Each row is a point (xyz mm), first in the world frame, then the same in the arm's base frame.
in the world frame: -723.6 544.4 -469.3
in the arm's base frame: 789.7 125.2 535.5
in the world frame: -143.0 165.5 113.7
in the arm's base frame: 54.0 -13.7 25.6
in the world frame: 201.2 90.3 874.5
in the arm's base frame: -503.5 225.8 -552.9
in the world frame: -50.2 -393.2 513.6
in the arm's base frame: -165.1 -333.4 -549.3
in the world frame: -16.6 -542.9 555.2
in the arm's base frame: -212.5 -450.2 -646.1
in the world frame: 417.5 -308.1 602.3
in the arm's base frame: -636.1 -276.8 -455.7
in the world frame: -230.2 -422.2 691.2
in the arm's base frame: -47.1 -254.8 -760.6
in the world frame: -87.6 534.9 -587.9
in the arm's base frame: 218.3 -17.7 803.3
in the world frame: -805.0 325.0 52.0
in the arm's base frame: 707.1 181.7 -27.1
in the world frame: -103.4 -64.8 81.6
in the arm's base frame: 21.4 -236.0 -46.2
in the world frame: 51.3 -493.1 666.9
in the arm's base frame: -309.7 -363.7 -697.4
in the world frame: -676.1 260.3 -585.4
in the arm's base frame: 773.7 -183.9 510.5
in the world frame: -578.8 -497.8 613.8
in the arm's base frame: 307.1 -312.8 -826.7
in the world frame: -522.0 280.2 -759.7
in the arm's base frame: 679.2 -265.8 707.7
